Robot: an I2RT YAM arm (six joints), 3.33 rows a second.
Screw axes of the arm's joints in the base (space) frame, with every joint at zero. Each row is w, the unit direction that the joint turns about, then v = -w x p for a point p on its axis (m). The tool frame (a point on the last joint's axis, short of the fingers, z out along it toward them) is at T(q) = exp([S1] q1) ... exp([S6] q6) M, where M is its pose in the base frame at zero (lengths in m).
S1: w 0 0 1 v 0 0 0
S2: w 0 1 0 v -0.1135 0 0.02
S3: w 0 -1 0 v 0.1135 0 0.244
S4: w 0 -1 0 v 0.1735 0 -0.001
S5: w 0 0 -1 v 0 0.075 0
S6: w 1 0 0 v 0 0.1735 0
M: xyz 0.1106 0 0.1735 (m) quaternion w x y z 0.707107 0 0.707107 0
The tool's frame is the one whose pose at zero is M.
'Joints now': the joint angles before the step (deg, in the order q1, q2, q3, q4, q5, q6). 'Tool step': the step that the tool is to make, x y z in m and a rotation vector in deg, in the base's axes. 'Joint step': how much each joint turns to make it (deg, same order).
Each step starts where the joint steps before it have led.
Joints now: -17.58 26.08 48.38 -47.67 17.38 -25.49
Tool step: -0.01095 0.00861 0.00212 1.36 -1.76 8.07
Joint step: 0.01 -3.02 0.54 -1.89 -8.09 -1.73
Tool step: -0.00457 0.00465 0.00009 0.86 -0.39 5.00
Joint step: -0.01 -1.20 0.26 -1.22 -4.96 -1.15
